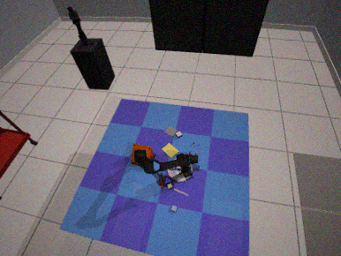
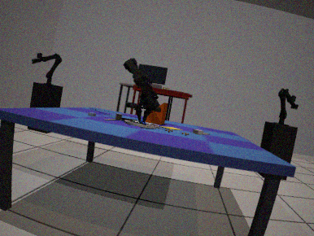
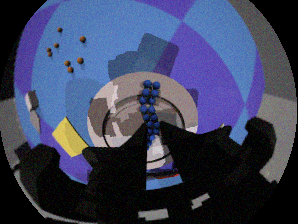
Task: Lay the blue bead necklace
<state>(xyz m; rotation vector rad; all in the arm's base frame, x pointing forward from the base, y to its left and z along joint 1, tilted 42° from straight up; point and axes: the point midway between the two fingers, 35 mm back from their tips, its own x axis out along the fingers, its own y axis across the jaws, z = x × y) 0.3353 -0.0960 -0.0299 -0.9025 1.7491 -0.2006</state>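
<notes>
My gripper tip is 3 cm past the round white bead board and 1 cm above it. From my gripper tip the other things lie so: red-handled tool 16 cm behind, 12 cm to the right, 1 cm below; then yellow card 17 cm to the left, 14 cm behind, 1 cm below; then thin pale stick 18 cm to the right, 1 cm below.
</notes>
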